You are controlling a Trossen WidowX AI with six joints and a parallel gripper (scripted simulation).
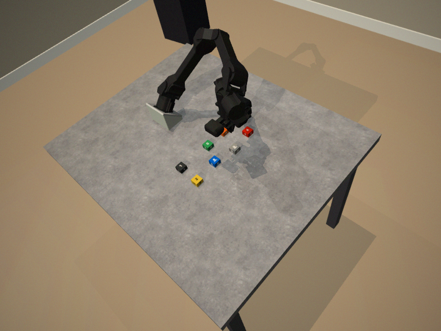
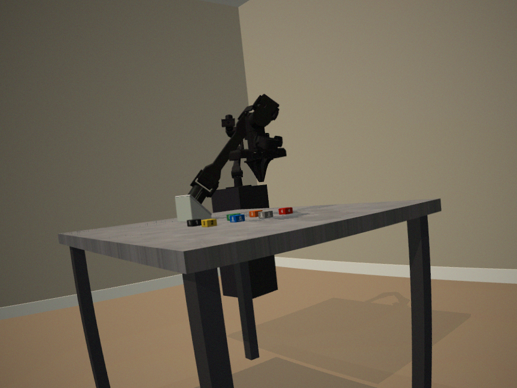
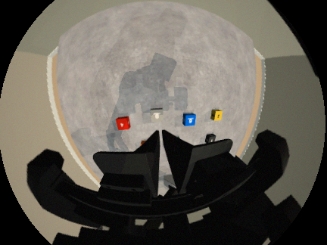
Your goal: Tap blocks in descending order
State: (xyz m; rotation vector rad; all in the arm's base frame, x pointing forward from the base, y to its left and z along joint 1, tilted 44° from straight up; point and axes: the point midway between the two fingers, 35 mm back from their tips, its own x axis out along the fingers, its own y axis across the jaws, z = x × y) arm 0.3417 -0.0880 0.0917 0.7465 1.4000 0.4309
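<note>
My gripper tip is 10 cm above the blue block, 9 cm to the left of it and 3 cm past it. Round my gripper tip: grey block 10 cm below; then orange block 10 cm below, 9 cm behind, 6 cm to the left; then red block 10 cm to the left, 10 cm below.
</note>
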